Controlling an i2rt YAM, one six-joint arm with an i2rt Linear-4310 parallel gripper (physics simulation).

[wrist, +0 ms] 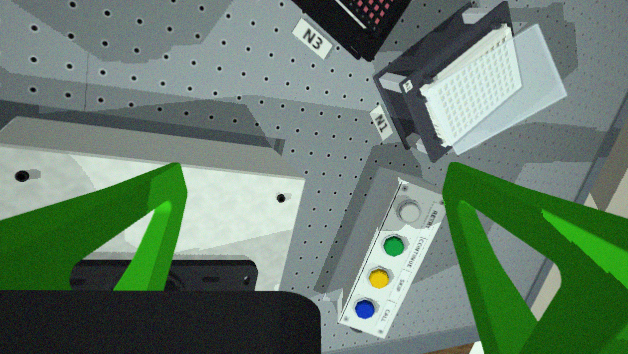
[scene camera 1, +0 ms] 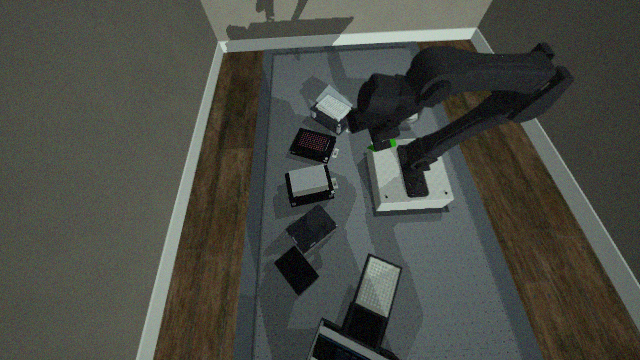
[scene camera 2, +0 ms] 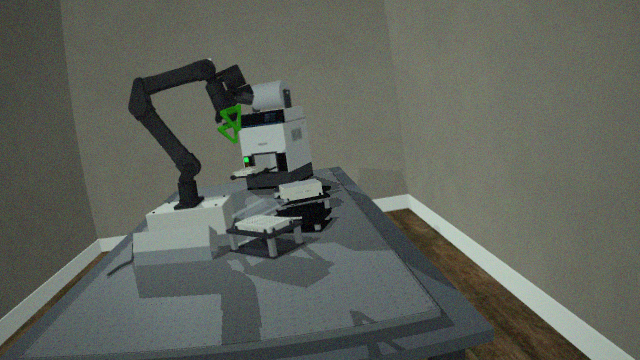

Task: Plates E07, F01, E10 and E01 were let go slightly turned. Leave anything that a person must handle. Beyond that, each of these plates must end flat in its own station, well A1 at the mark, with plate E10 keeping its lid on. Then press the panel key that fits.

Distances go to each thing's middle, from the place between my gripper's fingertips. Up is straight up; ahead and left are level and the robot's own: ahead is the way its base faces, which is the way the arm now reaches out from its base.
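Clear lid (wrist: 516, 79): my hand 29 cm to the left of it, 5 cm short of it, 17 cm above it. Blue-welled plate (scene camera 1: 297, 271), from my hand: well below, a good way ahead, far to the left.
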